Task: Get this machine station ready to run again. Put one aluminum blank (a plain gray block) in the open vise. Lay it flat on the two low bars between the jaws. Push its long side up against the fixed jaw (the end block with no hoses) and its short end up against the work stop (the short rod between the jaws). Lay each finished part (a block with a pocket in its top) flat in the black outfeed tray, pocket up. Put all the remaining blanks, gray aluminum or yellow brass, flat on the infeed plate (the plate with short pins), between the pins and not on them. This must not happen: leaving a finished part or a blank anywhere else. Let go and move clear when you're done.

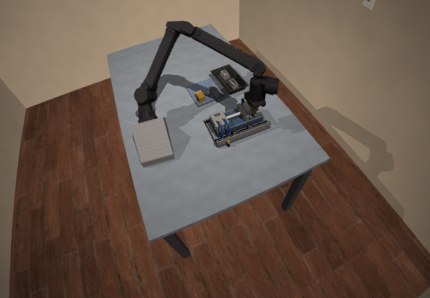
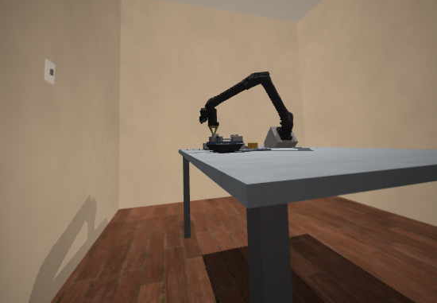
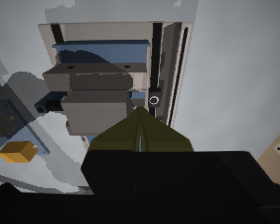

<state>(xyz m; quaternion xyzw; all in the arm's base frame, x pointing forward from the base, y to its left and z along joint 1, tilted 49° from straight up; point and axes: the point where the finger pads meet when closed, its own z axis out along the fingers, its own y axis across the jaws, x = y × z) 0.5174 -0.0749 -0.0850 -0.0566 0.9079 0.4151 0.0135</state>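
My hand is 80 mm past the blue vise base, 30 mm to the right of it and 70 mm above it. The rest, counted from my hand: yellow brass blank: 220 mm behind, 280 mm to the left, 90 mm below.
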